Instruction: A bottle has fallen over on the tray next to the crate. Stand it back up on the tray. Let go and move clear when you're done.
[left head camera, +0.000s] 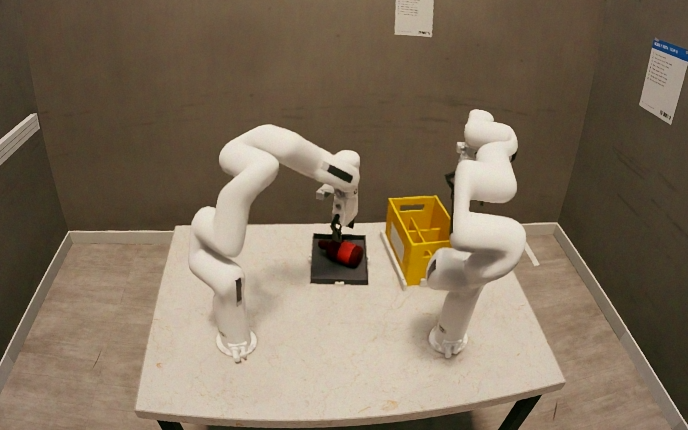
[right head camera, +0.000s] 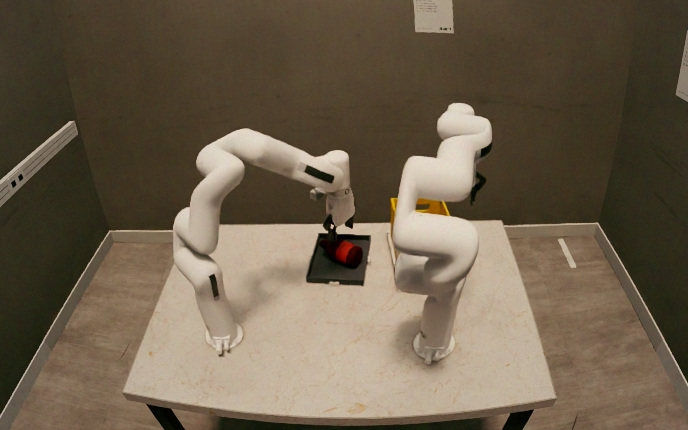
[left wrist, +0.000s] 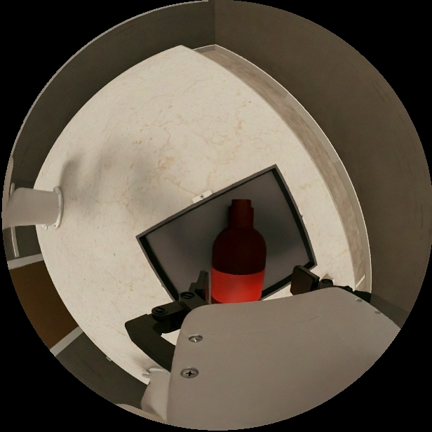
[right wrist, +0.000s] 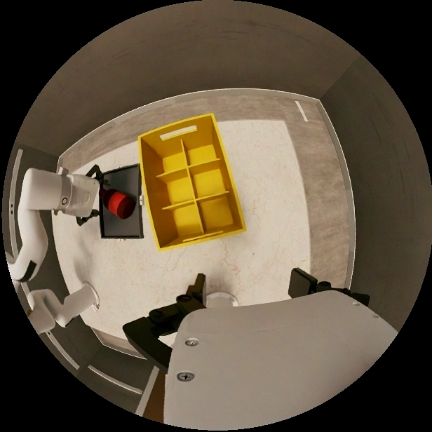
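Where they show: left gripper, fingertip midpoint: (left head camera: 343, 233) (right head camera: 341, 233); left arm's base, link origin: (left head camera: 236, 342) (right head camera: 224, 336); right arm's base, link origin: (left head camera: 448, 339) (right head camera: 434, 344).
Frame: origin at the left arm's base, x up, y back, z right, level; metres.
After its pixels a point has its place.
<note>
The dark red bottle (left head camera: 349, 253) {x 0.067, y -0.258, z 0.434 m} (right head camera: 348, 253) {x 0.069, y -0.254, z 0.439 m} (left wrist: 238, 250) with a bright red label lies on its side on the black tray (left head camera: 324, 273) {x 0.005, y -0.249, z 0.347 m} (right head camera: 322, 272) {x 0.005, y -0.252, z 0.348 m} (right wrist: 120, 230). In the head views its neck points to the left and back, its base to the right and front. My left gripper (left head camera: 343, 232) {x 0.110, y -0.312, z 0.426 m} (right head camera: 340, 232) {x 0.110, y -0.312, z 0.426 m} (right wrist: 102, 197) is open, pointing down, with its fingers low around the neck end in the head views; how close they are is hard to tell. My right gripper (right wrist: 250, 285) is open and empty, high behind the right arm in the head views.
A yellow crate (left head camera: 416, 263) {x 0.098, y -0.115, z 0.611 m} (right head camera: 438, 206) {x 0.133, y -0.363, z 0.787 m} (right wrist: 152, 210) with several compartments stands to the right of the tray, partly hidden by the right arm in the head views. A white strip (left head camera: 393, 258) {x 0.027, y -0.240, z 0.589 m} lies on the table along the crate's left side.
</note>
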